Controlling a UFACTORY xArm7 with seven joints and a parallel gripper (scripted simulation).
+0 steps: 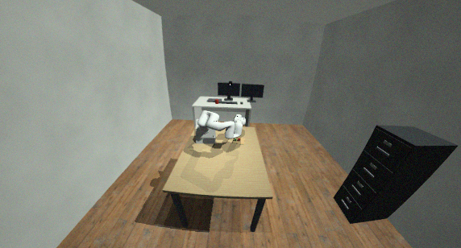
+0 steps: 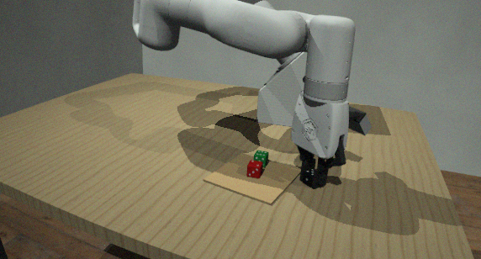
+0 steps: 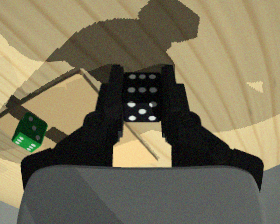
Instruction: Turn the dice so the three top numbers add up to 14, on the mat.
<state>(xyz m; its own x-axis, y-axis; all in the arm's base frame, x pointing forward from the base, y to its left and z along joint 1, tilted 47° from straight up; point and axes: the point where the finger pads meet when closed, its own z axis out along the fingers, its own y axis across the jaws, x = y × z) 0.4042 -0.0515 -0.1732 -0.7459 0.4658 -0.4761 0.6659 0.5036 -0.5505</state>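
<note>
Right now my hand is 11 cm to the left of the red die and 1 cm short of it. Also, from my hand: green die 11 cm to the right, 4 cm behind; then black die 1 cm below; then tan mat 11 cm to the right, 2 cm below, 1 cm ahead.
</note>
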